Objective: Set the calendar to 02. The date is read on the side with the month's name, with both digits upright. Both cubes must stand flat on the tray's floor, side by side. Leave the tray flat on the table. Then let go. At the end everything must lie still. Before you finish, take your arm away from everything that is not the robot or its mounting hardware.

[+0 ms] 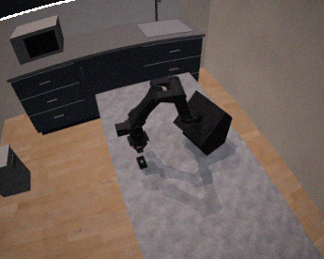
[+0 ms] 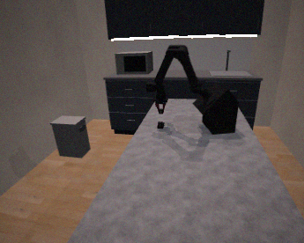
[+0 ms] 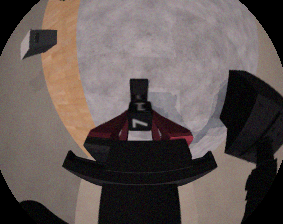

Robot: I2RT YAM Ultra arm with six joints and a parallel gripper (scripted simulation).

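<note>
Now: the dark calendar cube 10 cm below my hand and 3 cm to the left of it. Round my hand: dark tray (11 cm below, 2 cm to the left).
</note>
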